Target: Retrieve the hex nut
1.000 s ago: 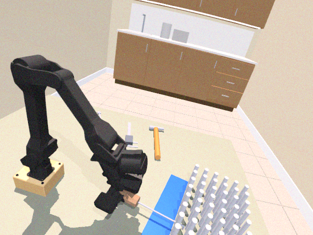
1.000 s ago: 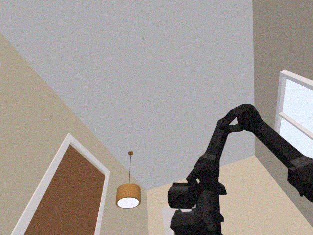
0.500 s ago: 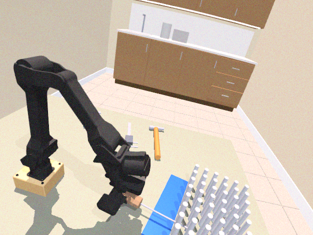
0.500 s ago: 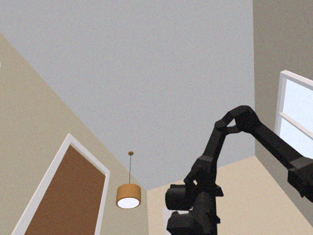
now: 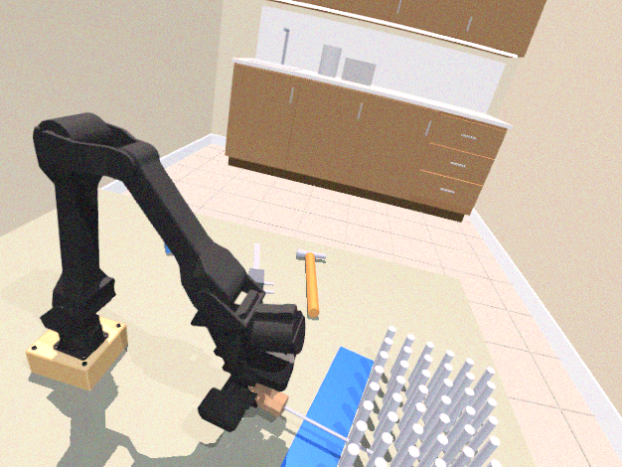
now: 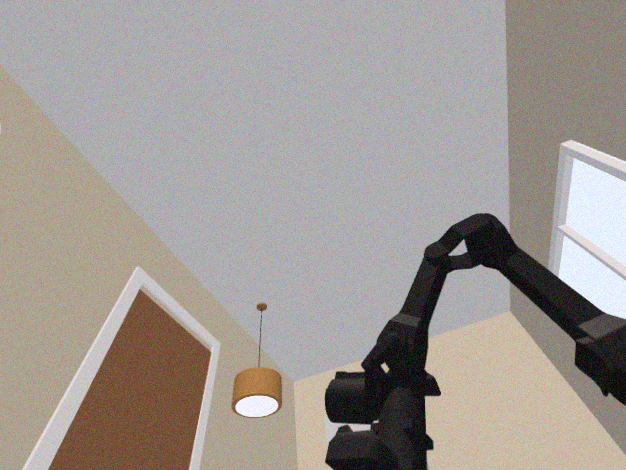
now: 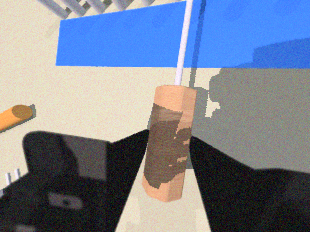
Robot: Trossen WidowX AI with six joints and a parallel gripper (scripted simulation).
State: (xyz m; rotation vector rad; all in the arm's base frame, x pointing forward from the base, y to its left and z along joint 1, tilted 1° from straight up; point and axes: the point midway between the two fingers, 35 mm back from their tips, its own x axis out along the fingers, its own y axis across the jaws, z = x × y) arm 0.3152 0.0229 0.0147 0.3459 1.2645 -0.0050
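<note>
Now: the blue taped strip 130 mm ahead of my gripper tip, 40 mm below it and 20 mm to the left of it. From my gripper tip the other things lie so: hex nut 270 mm ahead, 50 mm to the right, 30 mm below; wooden-handled hook tool 100 mm ahead, 20 mm to the right; small wrench 480 mm to the left, 360 mm behind, 30 mm below.
</note>
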